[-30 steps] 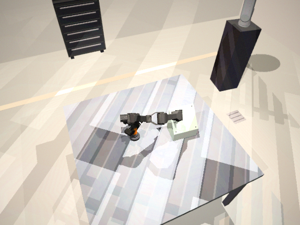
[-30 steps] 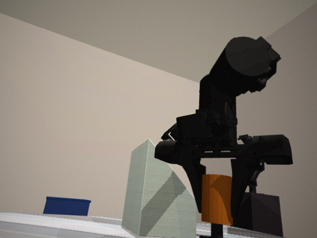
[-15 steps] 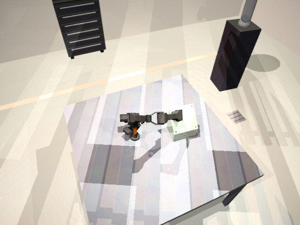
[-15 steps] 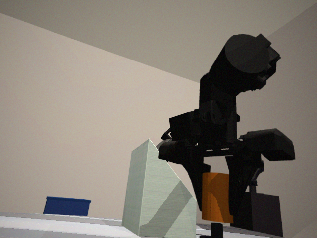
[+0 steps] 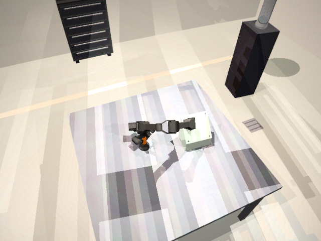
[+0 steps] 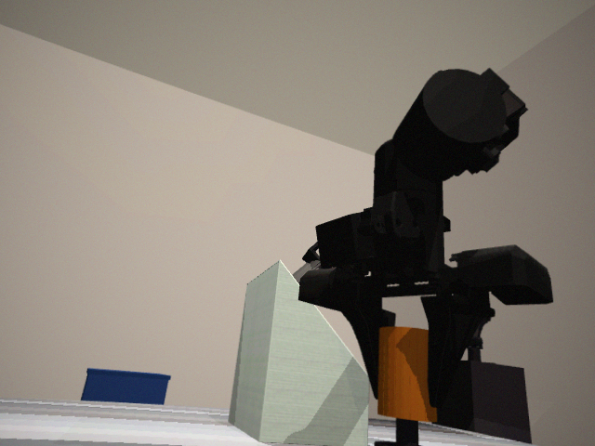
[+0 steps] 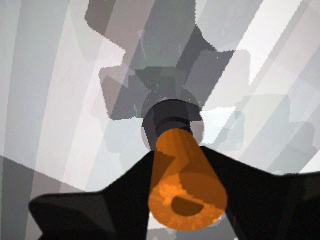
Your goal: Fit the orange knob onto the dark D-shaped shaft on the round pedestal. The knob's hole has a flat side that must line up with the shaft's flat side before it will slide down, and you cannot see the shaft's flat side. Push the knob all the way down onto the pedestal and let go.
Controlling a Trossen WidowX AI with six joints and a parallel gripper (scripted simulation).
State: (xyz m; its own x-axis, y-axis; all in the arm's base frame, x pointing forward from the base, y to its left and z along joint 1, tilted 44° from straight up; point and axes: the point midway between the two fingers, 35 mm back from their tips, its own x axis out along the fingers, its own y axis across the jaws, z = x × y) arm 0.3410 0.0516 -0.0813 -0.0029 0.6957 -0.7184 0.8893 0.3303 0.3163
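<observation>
My gripper tip is 20 mm below the orange knob. From my gripper tip the other things lie so: dark pedestal: 40 mm below.
</observation>
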